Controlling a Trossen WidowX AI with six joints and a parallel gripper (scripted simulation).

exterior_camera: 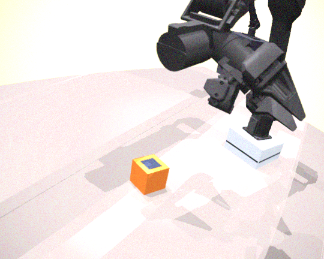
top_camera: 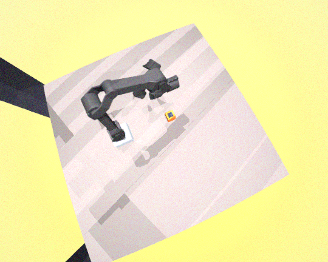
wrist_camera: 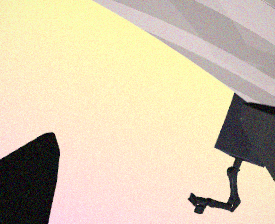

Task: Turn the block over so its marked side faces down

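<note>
My gripper tip is now 10 cm short of the orange block, 21 cm to the left of it and 19 cm above it.
</note>
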